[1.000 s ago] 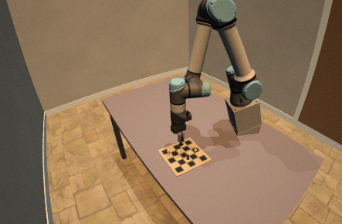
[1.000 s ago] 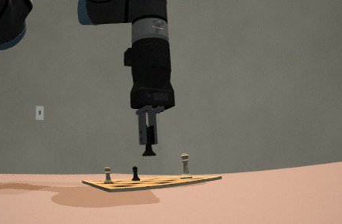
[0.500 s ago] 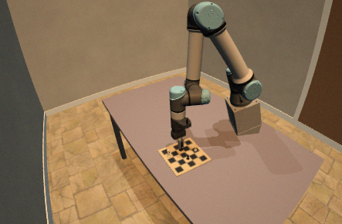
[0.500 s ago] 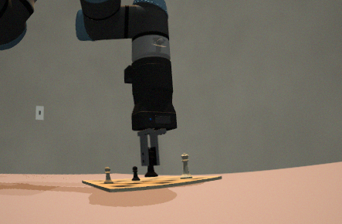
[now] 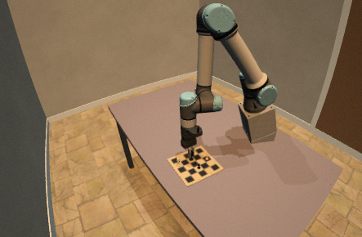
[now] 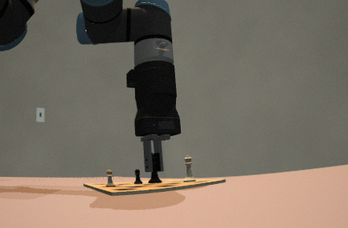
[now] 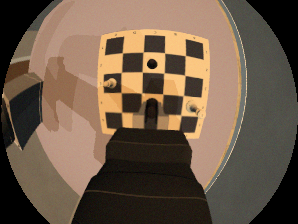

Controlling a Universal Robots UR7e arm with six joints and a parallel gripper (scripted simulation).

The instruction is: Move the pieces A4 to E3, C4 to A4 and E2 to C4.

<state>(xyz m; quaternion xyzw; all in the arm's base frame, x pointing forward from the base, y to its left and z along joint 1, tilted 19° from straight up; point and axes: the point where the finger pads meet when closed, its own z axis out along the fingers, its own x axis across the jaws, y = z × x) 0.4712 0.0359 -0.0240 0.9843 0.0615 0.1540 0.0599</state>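
My hand is 1 cm above the tall black piece. Also, from my hand: chessboard 5 cm below, 4 cm to the left; black pawn 7 cm to the left, 3 cm below, 1 cm behind; tall white piece 8 cm ahead, 2 cm below, 1 cm to the left.
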